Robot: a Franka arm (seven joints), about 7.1 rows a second.
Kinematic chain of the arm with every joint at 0, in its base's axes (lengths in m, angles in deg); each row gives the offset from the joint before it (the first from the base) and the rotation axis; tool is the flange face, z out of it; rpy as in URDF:
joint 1: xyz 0 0 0.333 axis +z
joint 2: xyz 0 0 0 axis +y
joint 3: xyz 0 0 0.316 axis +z
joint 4: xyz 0.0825 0 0 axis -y
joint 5: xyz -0.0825 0 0.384 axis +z
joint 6: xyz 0 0 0 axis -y
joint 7: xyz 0.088 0 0 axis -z
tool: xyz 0 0 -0.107 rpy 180 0 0
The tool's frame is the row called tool.
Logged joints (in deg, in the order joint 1, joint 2, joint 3, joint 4, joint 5, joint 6, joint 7), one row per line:
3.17 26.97 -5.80 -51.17 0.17 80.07 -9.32
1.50 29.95 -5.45 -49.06 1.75 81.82 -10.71
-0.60 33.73 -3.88 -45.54 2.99 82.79 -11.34
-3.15 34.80 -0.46 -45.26 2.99 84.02 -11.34
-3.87 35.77 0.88 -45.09 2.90 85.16 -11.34
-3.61 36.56 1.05 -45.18 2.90 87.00 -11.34
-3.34 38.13 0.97 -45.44 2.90 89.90 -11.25
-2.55 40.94 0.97 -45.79 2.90 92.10 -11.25
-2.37 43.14 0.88 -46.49 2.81 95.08 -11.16
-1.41 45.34 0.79 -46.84 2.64 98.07 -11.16
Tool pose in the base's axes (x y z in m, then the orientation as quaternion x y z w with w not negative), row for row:
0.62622 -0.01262 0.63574 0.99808 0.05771 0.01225 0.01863
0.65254 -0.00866 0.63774 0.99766 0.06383 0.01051 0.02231
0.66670 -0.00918 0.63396 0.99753 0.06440 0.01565 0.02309
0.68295 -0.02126 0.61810 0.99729 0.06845 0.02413 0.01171
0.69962 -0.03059 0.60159 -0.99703 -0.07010 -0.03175 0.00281
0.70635 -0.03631 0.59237 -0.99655 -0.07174 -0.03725 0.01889
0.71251 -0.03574 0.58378 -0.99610 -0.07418 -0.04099 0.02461
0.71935 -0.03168 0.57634 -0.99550 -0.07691 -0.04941 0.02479
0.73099 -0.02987 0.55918 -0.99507 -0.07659 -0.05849 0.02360
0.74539 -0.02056 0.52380 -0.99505 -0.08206 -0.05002 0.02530
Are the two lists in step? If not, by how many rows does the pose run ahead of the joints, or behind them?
The pose runs 2 rows behind the joints: the pose in row i belongs to the joints in row i - 2.
